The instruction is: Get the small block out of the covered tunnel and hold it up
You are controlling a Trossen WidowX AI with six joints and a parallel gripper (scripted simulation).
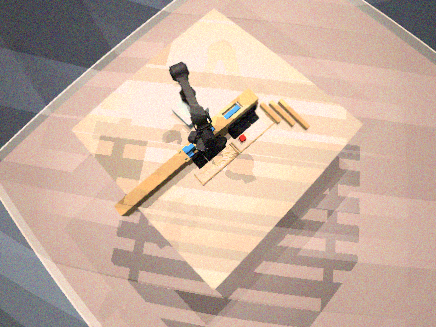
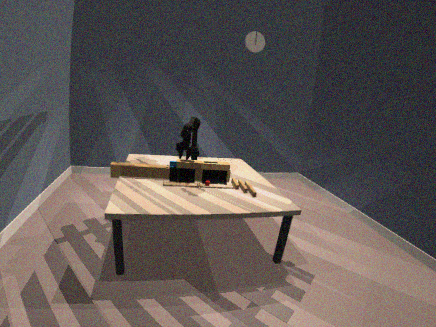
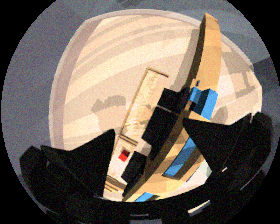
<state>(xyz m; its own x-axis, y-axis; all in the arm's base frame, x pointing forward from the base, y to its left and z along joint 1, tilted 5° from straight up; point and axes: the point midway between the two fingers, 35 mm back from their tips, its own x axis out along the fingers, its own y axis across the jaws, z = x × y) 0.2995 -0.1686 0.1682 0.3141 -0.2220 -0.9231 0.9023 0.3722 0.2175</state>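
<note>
Now: the small red block 200 mm to the left of my gripper tip, 180 mm below it and 70 mm ahead of it. From my gripper tip the other things lie so: wooden tunnel 120 mm below, 80 mm behind, 50 mm to the right.
</note>
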